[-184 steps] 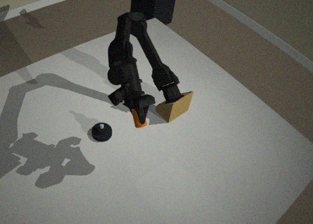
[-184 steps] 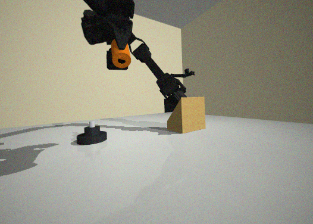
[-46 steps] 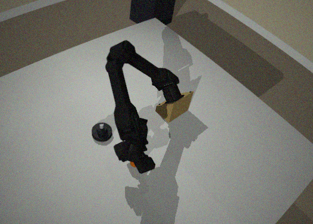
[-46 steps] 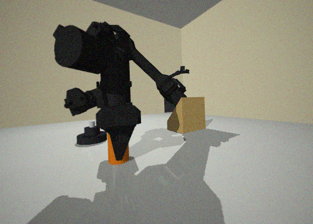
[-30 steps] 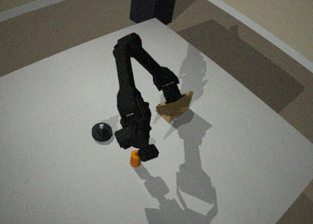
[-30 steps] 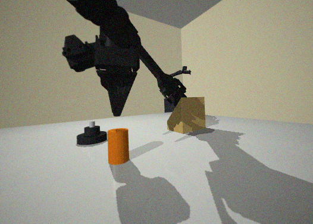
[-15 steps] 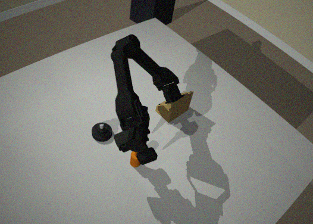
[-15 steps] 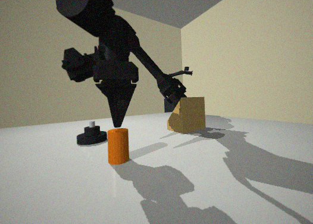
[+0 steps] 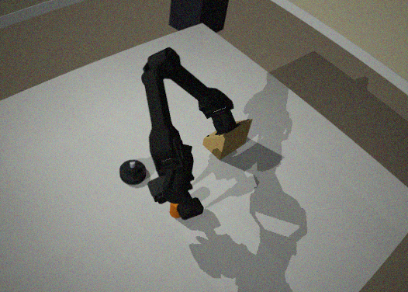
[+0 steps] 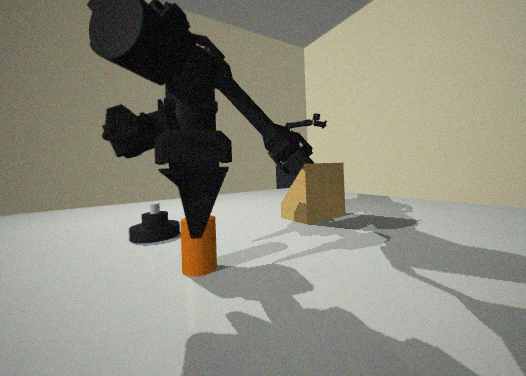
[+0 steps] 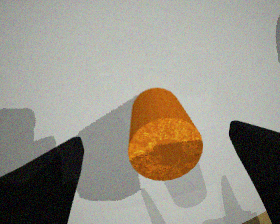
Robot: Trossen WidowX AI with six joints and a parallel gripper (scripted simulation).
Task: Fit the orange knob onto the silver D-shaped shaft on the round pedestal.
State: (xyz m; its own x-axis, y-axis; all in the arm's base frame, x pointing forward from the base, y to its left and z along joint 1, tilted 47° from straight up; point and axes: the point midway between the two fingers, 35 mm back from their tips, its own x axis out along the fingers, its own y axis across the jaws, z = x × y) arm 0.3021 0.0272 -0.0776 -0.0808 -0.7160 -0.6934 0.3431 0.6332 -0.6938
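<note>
Now: gripper tip 10 mm past the orange knob and 10 mm above it. Also, from my gripper tip: round black pedestal (190 mm to the right, 20 mm below).
</note>
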